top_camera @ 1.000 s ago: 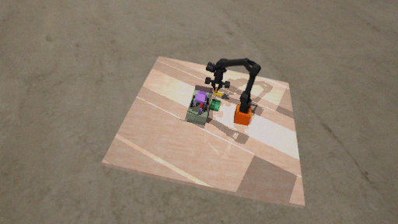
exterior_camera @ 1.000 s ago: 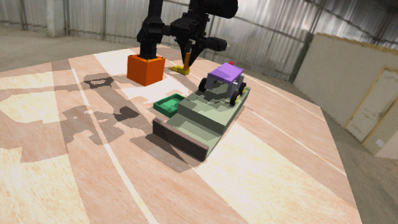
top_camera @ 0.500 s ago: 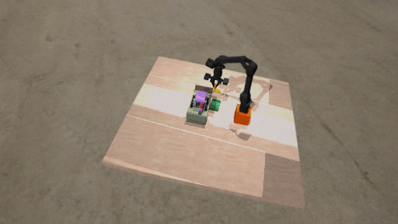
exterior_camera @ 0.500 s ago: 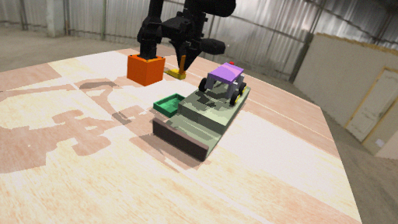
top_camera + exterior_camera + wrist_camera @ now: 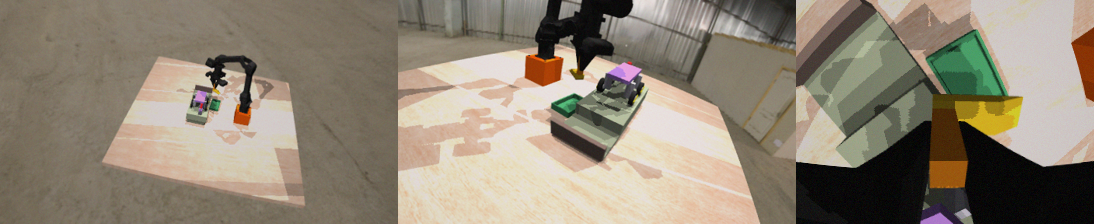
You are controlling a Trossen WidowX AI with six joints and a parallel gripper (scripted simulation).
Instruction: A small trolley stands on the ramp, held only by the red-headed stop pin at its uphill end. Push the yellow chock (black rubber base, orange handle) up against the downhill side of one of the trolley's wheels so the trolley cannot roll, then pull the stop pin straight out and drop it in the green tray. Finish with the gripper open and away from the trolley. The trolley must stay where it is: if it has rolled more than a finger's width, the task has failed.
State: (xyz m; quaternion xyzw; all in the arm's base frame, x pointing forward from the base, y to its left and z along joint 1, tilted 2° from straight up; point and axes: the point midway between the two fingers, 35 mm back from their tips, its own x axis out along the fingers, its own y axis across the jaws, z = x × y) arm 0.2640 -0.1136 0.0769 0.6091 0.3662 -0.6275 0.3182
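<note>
Now: the yellow chock 20 mm behind my gripper tip, 10 mm to the left of it and 10 mm below it. Round my gripper tip: stop pin: 50 mm ahead, 250 mm to the left, 30 mm below; dark raised lip: 100 mm ahead, 110 mm to the right, 120 mm below; trolley: 80 mm ahead, 150 mm to the left, 40 mm below.
</note>
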